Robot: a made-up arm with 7 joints. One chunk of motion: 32 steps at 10 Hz.
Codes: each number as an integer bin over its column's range. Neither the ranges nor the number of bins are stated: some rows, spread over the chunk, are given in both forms.
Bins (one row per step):
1: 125 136 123 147 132 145
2: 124 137 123 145 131 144
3: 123 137 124 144 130 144
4: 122 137 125 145 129 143
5: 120 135 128 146 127 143
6: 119 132 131 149 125 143
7: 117 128 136 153 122 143
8: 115 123 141 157 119 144
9: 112 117 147 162 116 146
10: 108 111 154 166 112 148
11: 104 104 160 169 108 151
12: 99 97 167 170 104 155
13: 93 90 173 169 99 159
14: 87 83 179 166 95 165
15: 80 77 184 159 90 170
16: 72 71 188 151 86 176
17: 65 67 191 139 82 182
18: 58 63 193 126 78 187
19: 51 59 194 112 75 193
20: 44 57 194 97 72 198
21: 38 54 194 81 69 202
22: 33 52 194 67 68 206
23: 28 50 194 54 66 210
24: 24 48 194 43 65 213
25: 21 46 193 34 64 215
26: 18 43 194 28 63 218
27: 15 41 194 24 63 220
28: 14 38 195 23 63 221
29: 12 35 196 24 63 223
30: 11 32 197 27 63 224
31: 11 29 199 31 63 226
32: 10 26 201 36 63 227
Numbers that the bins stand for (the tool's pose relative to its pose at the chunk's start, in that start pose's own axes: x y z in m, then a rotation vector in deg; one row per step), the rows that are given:
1: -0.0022 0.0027 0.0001 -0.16 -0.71 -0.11
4: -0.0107 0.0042 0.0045 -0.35 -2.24 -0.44
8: -0.0308 -0.0167 0.0396 0.78 -7.34 -0.28
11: -0.0623 -0.0450 0.0814 1.91 -12.95 0.87
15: -0.1310 -0.0853 0.1341 0.97 -22.13 4.01
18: -0.1940 -0.1061 0.1538 -2.14 -28.25 6.81
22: -0.2655 -0.1225 0.1560 -7.70 -33.35 9.94
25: -0.2999 -0.1315 0.1538 -10.81 -35.39 11.43
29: -0.3256 -0.1478 0.1604 -11.76 -35.89 12.74
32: -0.3314 -0.1613 0.1714 -10.63 -35.89 13.40
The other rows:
2: -0.0050 0.0042 0.0001 -0.35 -1.22 -0.28
3: -0.0079 0.0042 0.0023 -0.44 -1.73 -0.28
5: -0.0165 0.0012 0.0111 -0.26 -3.26 -0.44
6: -0.0193 -0.0033 0.0177 0.03 -4.28 -0.44
7: -0.0251 -0.0093 0.0287 0.40 -5.81 -0.44
9: -0.0394 -0.0256 0.0528 1.25 -8.87 0.05
10: -0.0508 -0.0346 0.0682 1.63 -10.91 0.38
12: -0.0766 -0.0555 0.0967 2.01 -14.99 1.53
13: -0.0938 -0.0659 0.1099 1.91 -17.54 2.19
14: -0.1109 -0.0763 0.1231 1.63 -19.58 3.18
16: -0.1539 -0.0942 0.1429 0.22 -24.17 5.00
17: -0.1739 -0.1002 0.1495 -0.92 -26.21 5.99
19: -0.2140 -0.1121 0.1560 -3.46 -29.78 7.80
20: -0.2340 -0.1151 0.1560 -4.88 -31.31 8.62
21: -0.2512 -0.1195 0.1560 -6.38 -32.84 9.28
23: -0.2798 -0.1255 0.1560 -8.93 -34.37 10.60
24: -0.2913 -0.1285 0.1560 -9.97 -34.88 11.10
26: -0.3085 -0.1359 0.1560 -11.38 -35.89 11.92
27: -0.3171 -0.1389 0.1560 -11.76 -35.89 12.25
28: -0.3199 -0.1434 0.1582 -11.85 -35.89 12.41
30: -0.3285 -0.1523 0.1626 -11.47 -35.89 12.91
31: -0.3285 -0.1568 0.1670 -11.10 -35.89 13.24

